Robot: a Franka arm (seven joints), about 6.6 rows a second.
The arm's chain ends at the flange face. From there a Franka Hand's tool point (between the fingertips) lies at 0.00 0.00 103.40 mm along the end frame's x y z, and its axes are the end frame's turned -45 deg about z.
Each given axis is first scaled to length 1.
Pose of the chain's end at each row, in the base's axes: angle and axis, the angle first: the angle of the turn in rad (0 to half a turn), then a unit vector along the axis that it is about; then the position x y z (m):
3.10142, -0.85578, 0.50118, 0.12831, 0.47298, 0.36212, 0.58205
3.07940, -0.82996, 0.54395, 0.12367, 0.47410, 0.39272, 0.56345
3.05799, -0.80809, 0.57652, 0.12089, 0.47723, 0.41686, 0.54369
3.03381, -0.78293, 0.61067, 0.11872, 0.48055, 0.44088, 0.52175
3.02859, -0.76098, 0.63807, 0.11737, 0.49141, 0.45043, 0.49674
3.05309, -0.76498, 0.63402, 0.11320, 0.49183, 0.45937, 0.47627
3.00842, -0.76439, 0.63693, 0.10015, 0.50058, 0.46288, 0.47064
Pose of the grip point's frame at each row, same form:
3.00619, -0.98449, 0.13582, 0.11109, 0.45236, 0.37897, 0.48214
2.98939, -0.97730, 0.18538, 0.10260, 0.45639, 0.41195, 0.46341
2.97173, -0.96985, 0.22400, 0.09594, 0.46204, 0.43823, 0.44367
2.95104, -0.95999, 0.26539, 0.08932, 0.46818, 0.46454, 0.42186
2.94725, -0.95020, 0.29922, 0.08706, 0.48044, 0.47474, 0.39684
2.97310, -0.95183, 0.29377, 0.08786, 0.47975, 0.48117, 0.37592
2.94183, -0.95259, 0.29675, 0.06719, 0.49356, 0.48651, 0.37022

